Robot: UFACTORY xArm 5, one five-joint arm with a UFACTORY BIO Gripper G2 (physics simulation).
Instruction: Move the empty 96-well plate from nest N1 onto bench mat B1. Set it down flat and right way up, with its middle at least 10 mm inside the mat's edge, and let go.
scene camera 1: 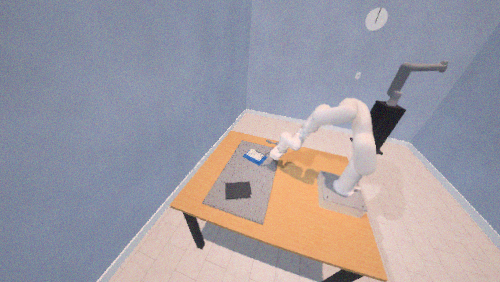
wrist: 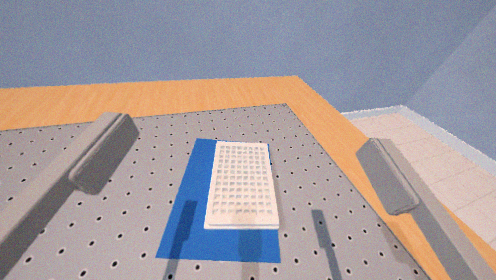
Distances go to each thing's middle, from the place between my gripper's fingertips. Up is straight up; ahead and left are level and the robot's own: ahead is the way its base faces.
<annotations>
Now: hand 120 mm above the white 96-well plate (wrist: 241, 197), 40 mm short of it and 20 mm to the left of it. The rest, counted from my hand: blue bench mat B1 (wrist: 184, 237) (130 mm below, 40 mm ahead).
</annotations>
